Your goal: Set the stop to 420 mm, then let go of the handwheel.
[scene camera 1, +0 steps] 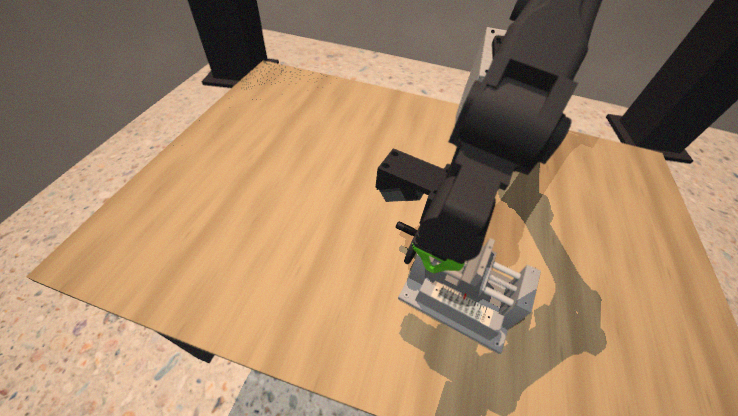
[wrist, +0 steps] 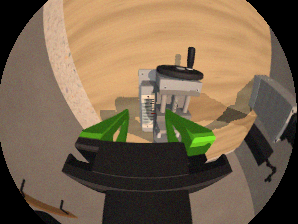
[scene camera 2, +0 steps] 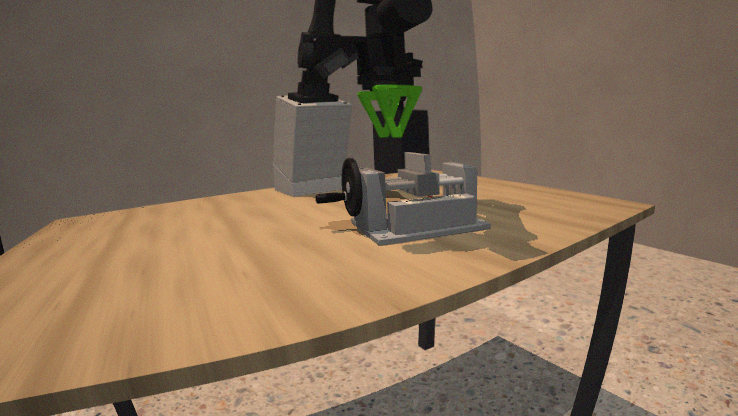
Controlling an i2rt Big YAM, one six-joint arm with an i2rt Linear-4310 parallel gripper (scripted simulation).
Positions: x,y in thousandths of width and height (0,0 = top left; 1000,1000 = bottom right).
Labels:
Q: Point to a black handwheel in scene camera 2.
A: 476,465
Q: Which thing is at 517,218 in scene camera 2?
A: The gripper.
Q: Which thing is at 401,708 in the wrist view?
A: The gripper.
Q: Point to a sliding stop block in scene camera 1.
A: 644,662

